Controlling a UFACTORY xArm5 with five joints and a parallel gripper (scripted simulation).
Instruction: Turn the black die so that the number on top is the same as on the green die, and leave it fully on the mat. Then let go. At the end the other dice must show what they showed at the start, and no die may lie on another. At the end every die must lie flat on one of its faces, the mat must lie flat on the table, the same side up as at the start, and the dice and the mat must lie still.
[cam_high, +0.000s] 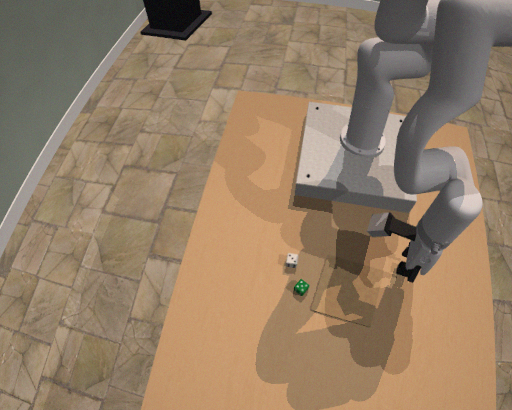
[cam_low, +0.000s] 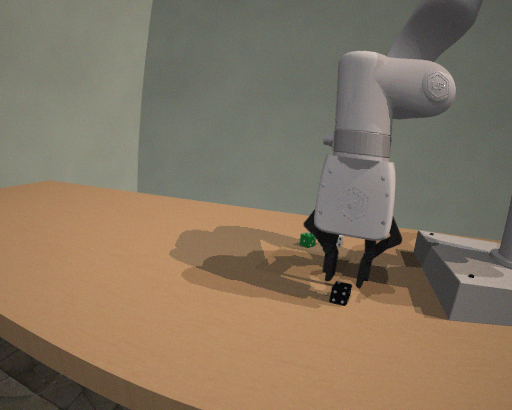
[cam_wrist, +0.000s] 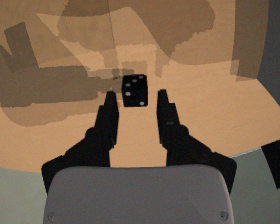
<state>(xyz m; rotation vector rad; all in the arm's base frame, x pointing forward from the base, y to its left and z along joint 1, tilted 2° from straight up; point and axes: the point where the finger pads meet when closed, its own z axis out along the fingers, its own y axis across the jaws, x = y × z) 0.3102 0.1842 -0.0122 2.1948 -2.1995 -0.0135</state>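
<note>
My gripper is now 4 cm above the black die. Also, from my hand: tan mat 9 cm ahead, 11 cm to the right, 5 cm below; green die 13 cm ahead, 21 cm to the right, 4 cm below; white die 7 cm ahead, 26 cm to the right, 4 cm below.
</note>
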